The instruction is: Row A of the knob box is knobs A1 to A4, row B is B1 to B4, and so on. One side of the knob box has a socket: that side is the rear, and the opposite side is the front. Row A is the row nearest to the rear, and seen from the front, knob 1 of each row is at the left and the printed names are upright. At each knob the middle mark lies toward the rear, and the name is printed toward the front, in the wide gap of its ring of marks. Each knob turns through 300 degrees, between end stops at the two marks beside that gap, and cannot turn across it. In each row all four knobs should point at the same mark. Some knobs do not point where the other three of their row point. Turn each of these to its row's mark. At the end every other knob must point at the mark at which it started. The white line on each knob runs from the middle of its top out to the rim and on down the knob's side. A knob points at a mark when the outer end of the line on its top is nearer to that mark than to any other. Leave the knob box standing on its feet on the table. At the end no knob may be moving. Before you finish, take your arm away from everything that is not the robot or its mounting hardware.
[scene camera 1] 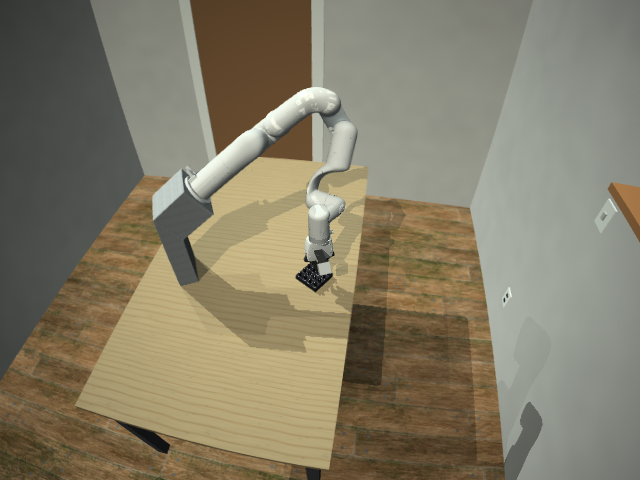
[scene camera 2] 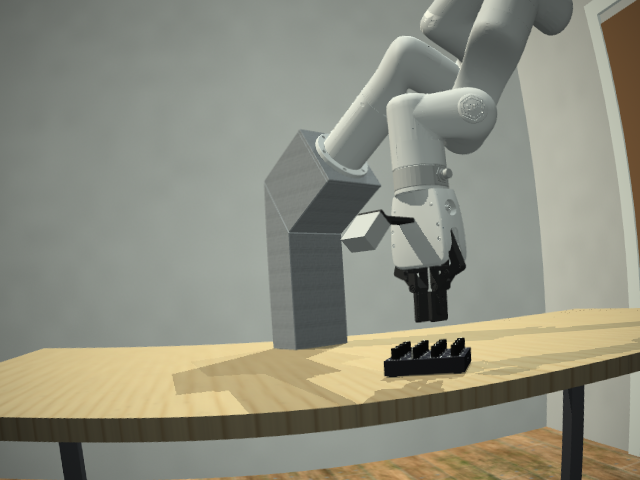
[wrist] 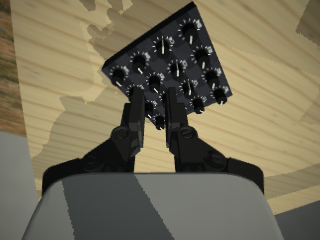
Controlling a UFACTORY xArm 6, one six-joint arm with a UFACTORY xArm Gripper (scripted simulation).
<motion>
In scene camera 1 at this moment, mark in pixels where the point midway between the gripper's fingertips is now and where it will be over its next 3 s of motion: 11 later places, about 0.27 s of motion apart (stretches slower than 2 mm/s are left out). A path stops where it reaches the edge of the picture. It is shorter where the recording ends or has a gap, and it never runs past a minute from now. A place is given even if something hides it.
My gripper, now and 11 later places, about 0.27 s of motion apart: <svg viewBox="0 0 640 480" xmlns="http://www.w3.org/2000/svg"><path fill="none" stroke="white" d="M319 268L314 266L310 264L306 262L303 261L303 261L304 262L304 264L304 266L304 266L304 267L304 268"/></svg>
</motion>
